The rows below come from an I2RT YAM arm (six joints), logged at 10 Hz.
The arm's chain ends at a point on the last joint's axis. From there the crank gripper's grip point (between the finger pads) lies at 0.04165 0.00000 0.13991 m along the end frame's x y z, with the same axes.
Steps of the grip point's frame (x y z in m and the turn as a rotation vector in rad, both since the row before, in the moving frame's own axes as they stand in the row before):
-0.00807, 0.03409, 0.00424, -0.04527, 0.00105, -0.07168
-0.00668, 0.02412, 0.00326, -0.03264, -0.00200, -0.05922
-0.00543, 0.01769, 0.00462, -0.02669, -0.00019, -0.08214
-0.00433, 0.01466, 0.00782, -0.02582, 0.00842, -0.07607
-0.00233, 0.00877, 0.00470, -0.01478, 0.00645, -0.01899
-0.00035, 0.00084, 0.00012, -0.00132, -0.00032, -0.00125
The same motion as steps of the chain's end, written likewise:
-0.00834, 0.03075, 0.00436, -0.04527, 0.00105, -0.07168
-0.00646, 0.02201, 0.00321, -0.03264, -0.00200, -0.05922
-0.00542, 0.01738, 0.00462, -0.02669, -0.00019, -0.08214
-0.00552, 0.01427, 0.00818, -0.02582, 0.00842, -0.07607
-0.00324, 0.00750, 0.00498, -0.01478, 0.00645, -0.01899
-0.00031, 0.00071, 0.00011, -0.00132, -0.00032, -0.00125

